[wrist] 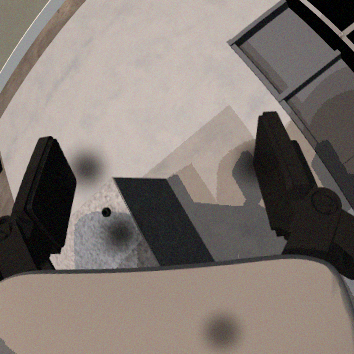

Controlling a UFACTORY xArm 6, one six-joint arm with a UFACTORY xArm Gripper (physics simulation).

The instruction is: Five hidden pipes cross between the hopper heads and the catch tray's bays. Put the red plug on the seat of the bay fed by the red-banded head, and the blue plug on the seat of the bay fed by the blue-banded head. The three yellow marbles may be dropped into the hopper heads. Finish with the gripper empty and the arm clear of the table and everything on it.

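Places are measured from the arm's base along level axes (x left, y up, z ahead), in millimetres.
Where they show: gripper, fingertip midpoint: [157, 146].
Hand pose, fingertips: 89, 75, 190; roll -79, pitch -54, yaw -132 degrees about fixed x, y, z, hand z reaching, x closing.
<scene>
After its pixels a point has its place, as x, y, z.
My gripper [157, 146] @[89, 75, 190] is open, one dark finger at the left and one at the right of the wrist view, with no object between the fingers. Part of what looks like the catch tray [311, 76] @[120, -69, 283] shows at the upper right, beyond the right finger, with grey walled bays cut off by the view's edge. No plug or seat can be made out in the visible bays. The red plug, the blue plug, the yellow marbles and the banded hopper heads do not show in the wrist view.
A block with a speckled stone-like top [90, 212] @[117, 0, 67], a small dark hole and a dark side face [165, 220] @[83, -41, 108] stands low between the fingers, partly hidden by the gripper body. The pale marbled table [150, 65] @[252, -85, 158] has a brown curved edge at the left. Shadows fall near the right finger.
</scene>
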